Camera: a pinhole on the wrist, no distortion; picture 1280 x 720 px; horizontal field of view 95.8 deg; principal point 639.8 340.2 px. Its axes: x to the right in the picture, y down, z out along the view. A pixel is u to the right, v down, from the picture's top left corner.
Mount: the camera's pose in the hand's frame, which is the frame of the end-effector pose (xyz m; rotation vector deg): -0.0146 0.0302 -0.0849 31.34 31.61 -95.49
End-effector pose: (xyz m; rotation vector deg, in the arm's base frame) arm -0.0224 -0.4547 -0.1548 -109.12 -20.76 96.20
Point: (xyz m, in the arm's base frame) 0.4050 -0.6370 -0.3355
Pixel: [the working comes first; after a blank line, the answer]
In the camera's frame: 0.0945 0.1333 -0.3831

behind the camera
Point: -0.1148 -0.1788 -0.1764
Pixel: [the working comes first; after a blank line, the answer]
In the camera's frame: -0.0070 0.1856 0.3187

627 677
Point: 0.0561 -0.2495 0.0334
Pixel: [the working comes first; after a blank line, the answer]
In the camera's frame: 0.2123 0.0327 0.2366

1159 420
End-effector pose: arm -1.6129 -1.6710 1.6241 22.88 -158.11 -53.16
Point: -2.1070 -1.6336 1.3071
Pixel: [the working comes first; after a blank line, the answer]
In the camera's frame: -0.2967 0.4175 0.4212

outside the picture
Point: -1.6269 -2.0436 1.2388
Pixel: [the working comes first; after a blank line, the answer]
In the camera's frame: 0.2878 0.1766 0.4819

985 552
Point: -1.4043 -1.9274 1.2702
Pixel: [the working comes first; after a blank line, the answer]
In the camera's frame: 0.2875 -0.0724 0.4368

1021 244
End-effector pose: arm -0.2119 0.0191 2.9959 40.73 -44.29 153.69
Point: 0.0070 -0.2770 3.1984
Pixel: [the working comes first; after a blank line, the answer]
In the camera's frame: -0.3244 -0.1310 0.3495

103 123
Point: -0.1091 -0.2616 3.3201
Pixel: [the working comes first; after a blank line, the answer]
In the camera's frame: -0.3562 0.0314 0.3833

103 388
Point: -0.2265 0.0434 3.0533
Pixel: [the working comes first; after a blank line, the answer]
In the camera's frame: -0.0245 0.0631 0.1245

526 633
